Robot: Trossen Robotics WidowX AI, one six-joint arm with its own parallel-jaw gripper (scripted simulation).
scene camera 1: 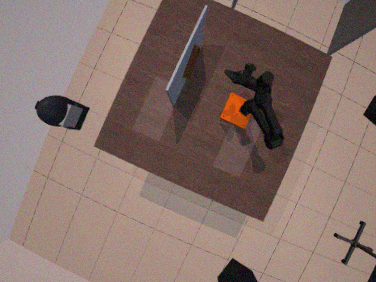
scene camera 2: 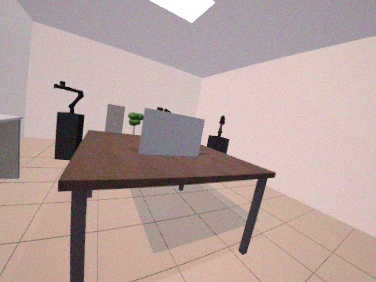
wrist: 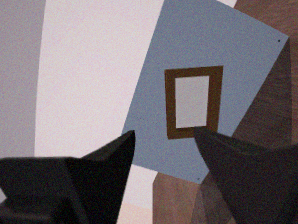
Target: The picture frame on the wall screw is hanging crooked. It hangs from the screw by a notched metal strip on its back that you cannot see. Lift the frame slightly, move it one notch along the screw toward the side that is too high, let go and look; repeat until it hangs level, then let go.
Labels:
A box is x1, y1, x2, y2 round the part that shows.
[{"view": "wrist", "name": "my gripper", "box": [0, 126, 297, 223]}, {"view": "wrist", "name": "brown picture frame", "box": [164, 65, 223, 139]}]

